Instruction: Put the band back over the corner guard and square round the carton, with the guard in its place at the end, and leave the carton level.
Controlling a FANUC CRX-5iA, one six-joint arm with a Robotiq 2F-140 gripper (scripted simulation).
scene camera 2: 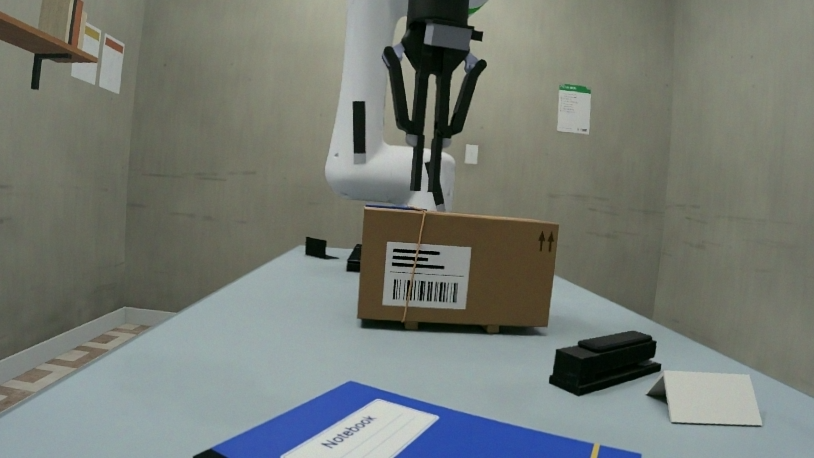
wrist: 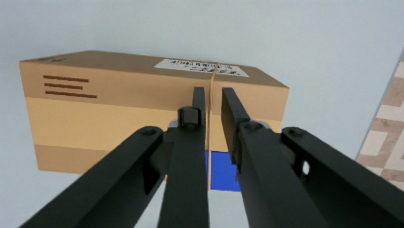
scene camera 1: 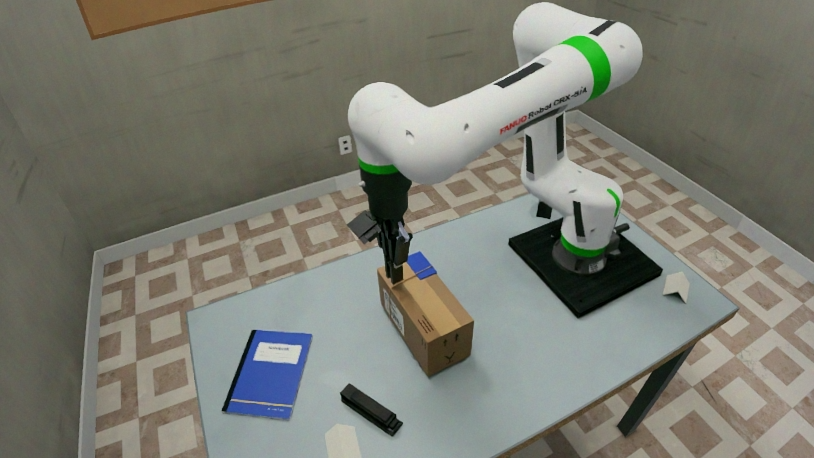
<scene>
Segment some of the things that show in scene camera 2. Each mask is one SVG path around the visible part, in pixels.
The gripper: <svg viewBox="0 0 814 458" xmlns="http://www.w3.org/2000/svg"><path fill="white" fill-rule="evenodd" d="M408 0L405 35L399 44L385 47L381 57L389 71L396 126L399 130L406 132L405 142L413 147L410 191L421 191L425 142L423 132L430 74L436 76L434 138L431 140L427 192L439 193L442 149L451 145L451 136L462 132L478 77L486 68L487 62L484 59L479 60L471 54L470 46L469 51L424 44L427 25L425 19L436 18L468 25L469 0ZM464 60L464 71L467 74L463 79L448 126L452 72ZM403 52L415 70L411 120L409 120L400 63L403 59Z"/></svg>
A brown carton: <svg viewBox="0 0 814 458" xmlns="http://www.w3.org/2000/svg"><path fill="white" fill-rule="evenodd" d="M426 211L405 321L548 327L558 240L558 223L533 221L523 218L514 219L498 216ZM365 206L357 319L402 321L424 212Z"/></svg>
A black stapler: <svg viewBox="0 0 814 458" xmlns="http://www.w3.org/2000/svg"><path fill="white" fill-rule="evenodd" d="M657 341L652 340L651 335L632 330L580 340L575 346L556 349L553 373L549 376L549 384L579 397L661 371L662 364L648 360L655 356Z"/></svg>
</scene>
